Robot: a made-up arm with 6 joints.
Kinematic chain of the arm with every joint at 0, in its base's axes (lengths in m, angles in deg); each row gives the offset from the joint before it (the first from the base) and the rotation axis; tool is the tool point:
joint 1: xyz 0 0 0.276 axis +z
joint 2: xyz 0 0 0 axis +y
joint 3: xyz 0 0 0.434 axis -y
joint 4: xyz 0 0 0 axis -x
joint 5: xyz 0.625 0 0 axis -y
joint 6: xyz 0 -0.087 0 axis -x
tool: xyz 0 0 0
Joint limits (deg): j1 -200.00..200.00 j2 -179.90..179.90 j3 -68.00..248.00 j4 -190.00..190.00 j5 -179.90..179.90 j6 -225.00..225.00
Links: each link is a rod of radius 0.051 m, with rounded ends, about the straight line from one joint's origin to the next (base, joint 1, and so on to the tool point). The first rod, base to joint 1, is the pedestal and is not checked.
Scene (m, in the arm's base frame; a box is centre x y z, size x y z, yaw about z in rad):
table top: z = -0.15
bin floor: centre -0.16 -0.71 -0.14 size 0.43 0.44 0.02 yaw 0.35
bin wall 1: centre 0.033 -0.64 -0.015 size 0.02 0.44 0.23 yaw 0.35
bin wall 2: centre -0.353 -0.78 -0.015 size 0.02 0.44 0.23 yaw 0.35
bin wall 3: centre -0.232 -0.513 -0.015 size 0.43 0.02 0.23 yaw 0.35
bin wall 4: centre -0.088 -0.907 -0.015 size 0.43 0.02 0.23 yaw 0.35
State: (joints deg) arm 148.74 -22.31 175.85 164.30 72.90 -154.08
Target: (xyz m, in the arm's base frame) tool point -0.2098 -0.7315 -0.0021
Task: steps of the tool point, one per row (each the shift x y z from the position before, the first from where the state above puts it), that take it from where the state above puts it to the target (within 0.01 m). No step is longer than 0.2 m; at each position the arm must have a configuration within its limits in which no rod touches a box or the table.
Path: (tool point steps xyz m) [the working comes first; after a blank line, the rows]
Joints at the target: 80.38 -59.87 170.76 166.68 72.90 -154.08
Straight joint move there: touches bin wall 1, bin wall 4.

1: -0.1216 -0.1332 -0.0456
2: -0.1522 -0.0991 -0.0457
3: -0.1731 -0.0582 -0.0457
4: -0.1824 -0.0128 -0.0454
5: -0.1792 0.0333 -0.0453
6: -0.0017 -0.0094 -0.1153
7: 0.0015 0.0094 -0.1193

